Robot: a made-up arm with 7 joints.
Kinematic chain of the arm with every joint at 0, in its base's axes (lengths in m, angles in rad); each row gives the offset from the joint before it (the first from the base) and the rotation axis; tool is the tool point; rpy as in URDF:
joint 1: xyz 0 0 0.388 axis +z
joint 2: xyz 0 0 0 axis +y
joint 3: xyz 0 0 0.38 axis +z
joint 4: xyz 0.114 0 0 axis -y
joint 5: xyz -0.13 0 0.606 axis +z
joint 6: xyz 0 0 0 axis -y
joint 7: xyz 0.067 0 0 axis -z
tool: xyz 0 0 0 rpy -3.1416 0 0
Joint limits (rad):
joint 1: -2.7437..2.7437
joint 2: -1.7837..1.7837
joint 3: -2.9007..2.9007
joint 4: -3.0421..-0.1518
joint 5: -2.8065..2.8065
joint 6: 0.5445..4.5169
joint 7: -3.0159..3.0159
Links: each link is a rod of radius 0.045 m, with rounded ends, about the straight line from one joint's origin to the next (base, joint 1, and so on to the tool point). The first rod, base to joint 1, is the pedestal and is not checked.
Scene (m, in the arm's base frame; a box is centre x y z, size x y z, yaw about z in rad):
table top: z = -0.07
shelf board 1: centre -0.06 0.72 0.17 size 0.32 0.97 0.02 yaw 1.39
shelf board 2: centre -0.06 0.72 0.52 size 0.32 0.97 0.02 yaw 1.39
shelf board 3: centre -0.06 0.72 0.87 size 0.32 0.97 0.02 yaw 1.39
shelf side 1: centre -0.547 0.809 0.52 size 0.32 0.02 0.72 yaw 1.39
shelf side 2: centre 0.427 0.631 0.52 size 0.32 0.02 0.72 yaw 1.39
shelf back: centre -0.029 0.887 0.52 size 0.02 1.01 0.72 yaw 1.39
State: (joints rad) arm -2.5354 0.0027 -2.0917 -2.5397 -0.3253 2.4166 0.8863
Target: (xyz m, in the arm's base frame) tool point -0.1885 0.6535 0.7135
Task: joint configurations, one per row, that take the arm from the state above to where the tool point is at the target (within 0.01 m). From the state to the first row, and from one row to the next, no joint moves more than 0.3 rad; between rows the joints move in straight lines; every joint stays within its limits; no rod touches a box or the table.
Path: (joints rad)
1: -2.3876 0.2300 -2.1345 -2.7072 -0.3316 2.4924 0.8863
2: -2.2397 0.4572 -2.1773 -2.8746 -0.3379 2.5683 0.8863
3: -2.0919 0.6845 -2.2201 -3.0421 -0.3441 2.6441 0.8863
4: -2.0680 0.8522 -2.3193 -2.8306 -0.3301 2.6174 0.8863
5: -2.0441 1.0199 -2.4185 -2.6190 -0.3160 2.5908 0.8863
6: -2.1988 0.7461 -2.3255 -2.4143 -0.3142 2.5413 0.8863
7: -2.3535 0.4723 -2.2326 -2.2097 -0.3124 2.4917 0.8863

